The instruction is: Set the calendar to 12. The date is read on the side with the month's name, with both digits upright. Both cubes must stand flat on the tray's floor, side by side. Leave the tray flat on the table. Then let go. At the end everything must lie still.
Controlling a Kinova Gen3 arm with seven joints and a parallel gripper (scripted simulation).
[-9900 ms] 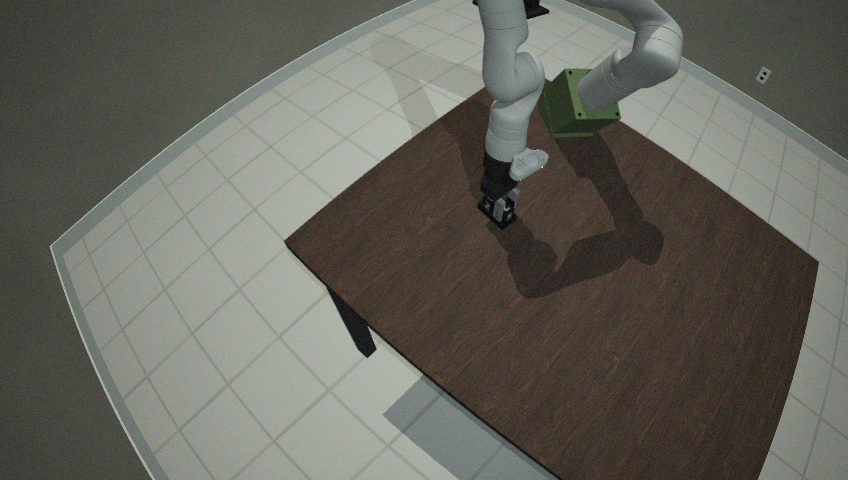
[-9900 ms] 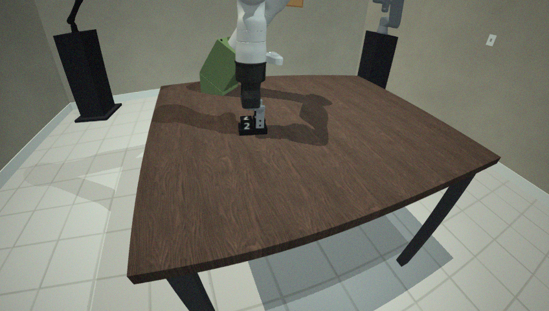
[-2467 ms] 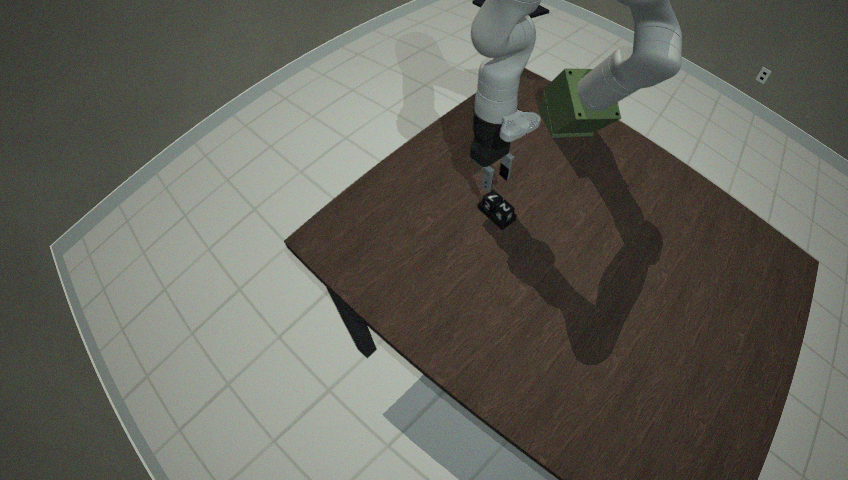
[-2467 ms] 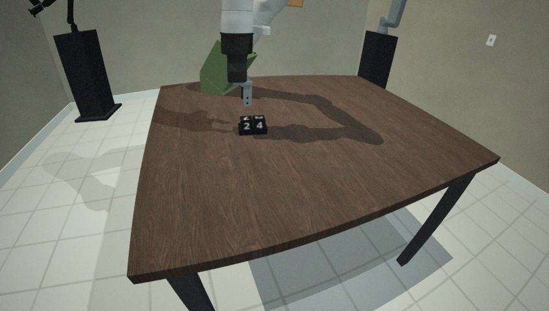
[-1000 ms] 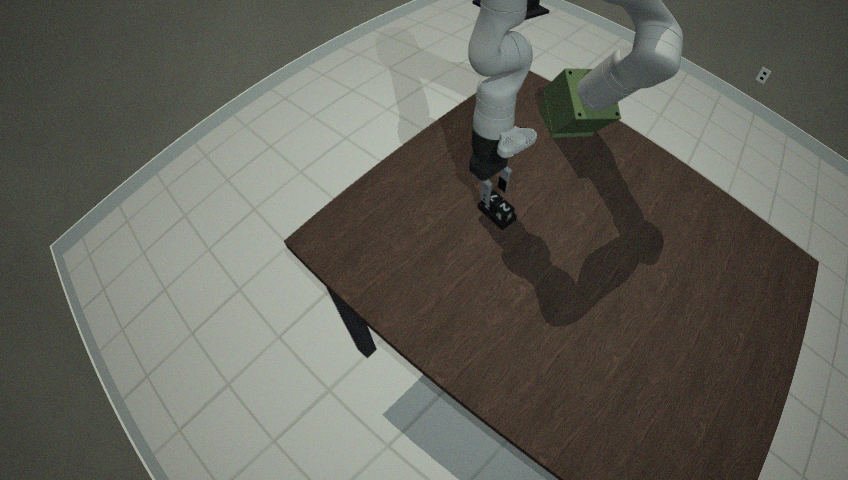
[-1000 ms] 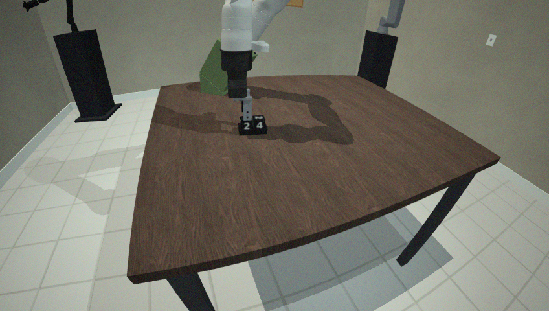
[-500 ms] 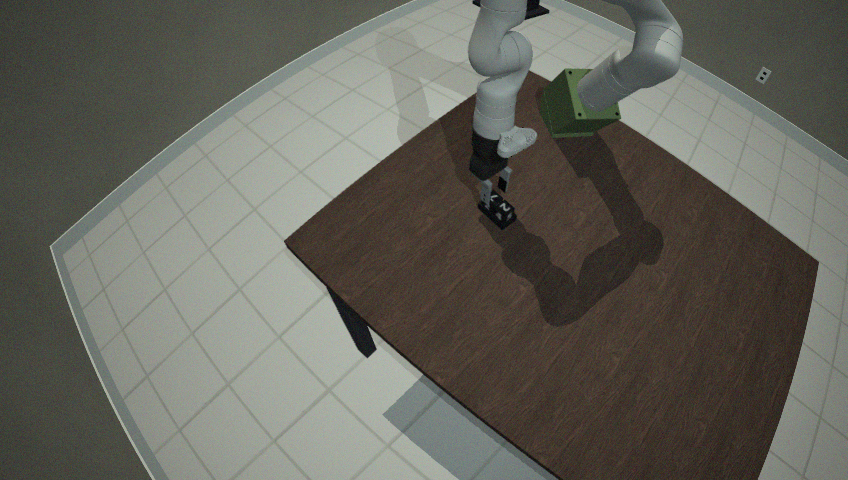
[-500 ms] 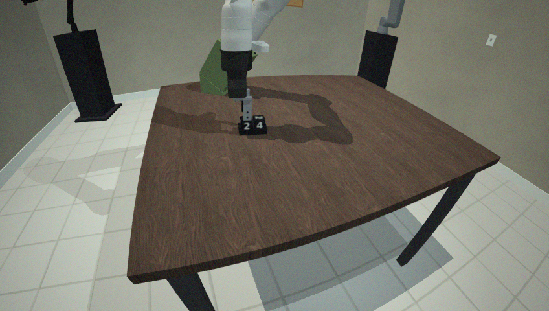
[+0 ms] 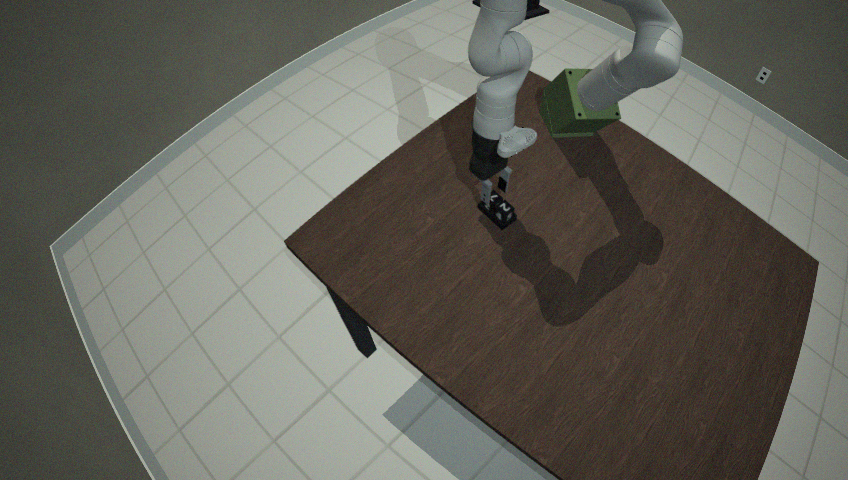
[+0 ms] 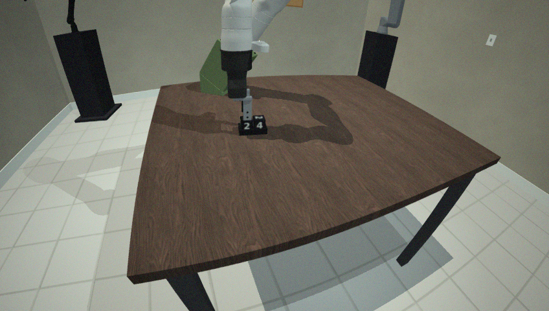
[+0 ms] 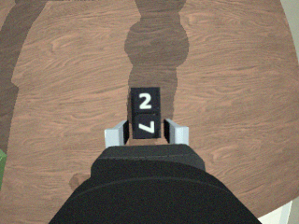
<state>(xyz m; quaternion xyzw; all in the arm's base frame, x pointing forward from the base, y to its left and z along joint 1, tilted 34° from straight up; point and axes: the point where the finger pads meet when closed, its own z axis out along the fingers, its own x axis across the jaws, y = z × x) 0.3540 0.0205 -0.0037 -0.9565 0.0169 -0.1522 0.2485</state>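
My hand is 2 cm to the right of the black tray and 6 cm above it.
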